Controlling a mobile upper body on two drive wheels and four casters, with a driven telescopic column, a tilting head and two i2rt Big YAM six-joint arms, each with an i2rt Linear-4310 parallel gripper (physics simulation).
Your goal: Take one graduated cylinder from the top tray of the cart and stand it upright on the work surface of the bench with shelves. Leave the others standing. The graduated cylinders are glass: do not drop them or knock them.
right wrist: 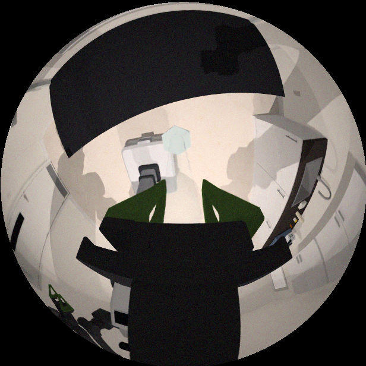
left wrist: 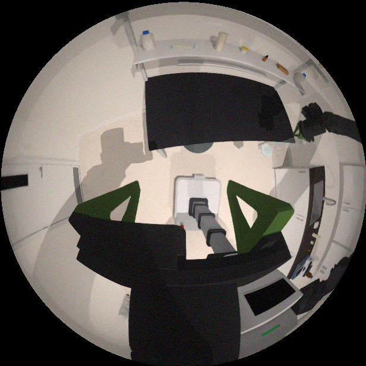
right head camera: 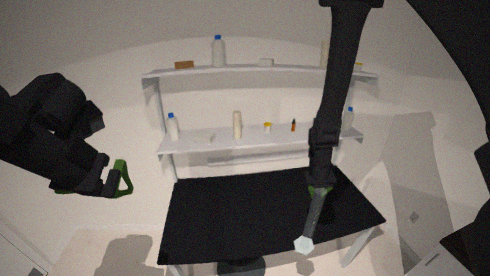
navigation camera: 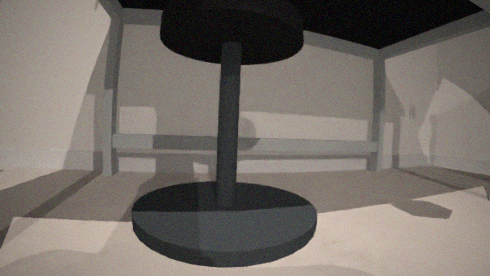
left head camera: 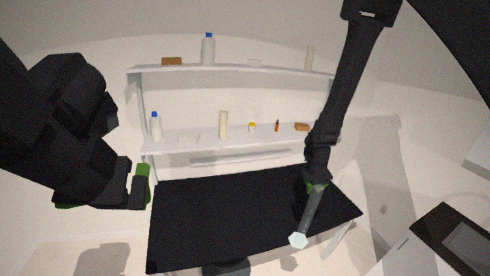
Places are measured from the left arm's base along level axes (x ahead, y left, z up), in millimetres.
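Pixels of known places: left gripper, between the fingertips: (right head camera: 113,189) (left head camera: 124,198); right gripper, between the fingertips: (right head camera: 316,197) (left head camera: 312,193).
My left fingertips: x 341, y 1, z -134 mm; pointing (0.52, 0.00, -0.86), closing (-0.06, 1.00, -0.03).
Note:
Behind a point stands the place of what it marks.
A clear glass graduated cylinder (left head camera: 310,212) {x 527, y -506, z -417 mm} (right head camera: 313,215) {x 528, y -505, z -408 mm} with a pale hexagonal base hangs base down from my right gripper (left head camera: 316,186) {x 578, y -519, z -366 mm} (right head camera: 320,191) {x 578, y -519, z -366 mm} (right wrist: 184,181), which is shut on its upper part. In the right wrist view the cylinder's base (right wrist: 176,139) shows over the floor, outside the bench's front edge. The black work surface (left head camera: 220,220) {x 881, y -167, z -891 mm} (right head camera: 235,215) {x 916, y -179, z -891 mm} (left wrist: 210,110) (right wrist: 150,65) of the bench with shelves lies behind the base. My left gripper (left wrist: 183,185) is open and empty, left of the bench in the head views. The cart's top tray cannot be made out.
Two white shelves with bottles, cream cylinders, small jars and boxes stand above the bench's back: upper shelf (right head camera: 295,71), lower shelf (right head camera: 250,141). A round stool (left head camera: 226,268) (navigation camera: 228,125) {x 849, y -209, z -1425 mm} stands at the bench's front. A white cabinet (left wrist: 292,192) (right wrist: 272,165) with a dark top stands at the right.

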